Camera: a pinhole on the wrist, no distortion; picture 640 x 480 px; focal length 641.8 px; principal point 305.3 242.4 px. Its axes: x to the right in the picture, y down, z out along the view. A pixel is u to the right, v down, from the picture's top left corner.
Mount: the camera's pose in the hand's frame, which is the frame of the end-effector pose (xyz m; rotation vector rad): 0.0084 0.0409 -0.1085 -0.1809 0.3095 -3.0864
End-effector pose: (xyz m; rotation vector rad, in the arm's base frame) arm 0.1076 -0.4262 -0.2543 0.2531 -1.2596 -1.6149
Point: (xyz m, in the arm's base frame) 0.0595 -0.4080 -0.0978
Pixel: outside the picture
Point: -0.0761 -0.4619 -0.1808
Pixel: 69 344
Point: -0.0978 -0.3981 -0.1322
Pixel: 168 236
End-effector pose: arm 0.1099 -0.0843 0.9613 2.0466 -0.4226 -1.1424
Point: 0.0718 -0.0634 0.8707
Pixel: outside the picture
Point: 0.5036 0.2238 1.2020
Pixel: behind the camera
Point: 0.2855 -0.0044 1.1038
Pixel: behind the camera
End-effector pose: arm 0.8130 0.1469 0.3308 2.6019 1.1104 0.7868
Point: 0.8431 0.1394 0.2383
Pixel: 487 275
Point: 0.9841 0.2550 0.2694
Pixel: 42 211
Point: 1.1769 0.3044 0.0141
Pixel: 174 175
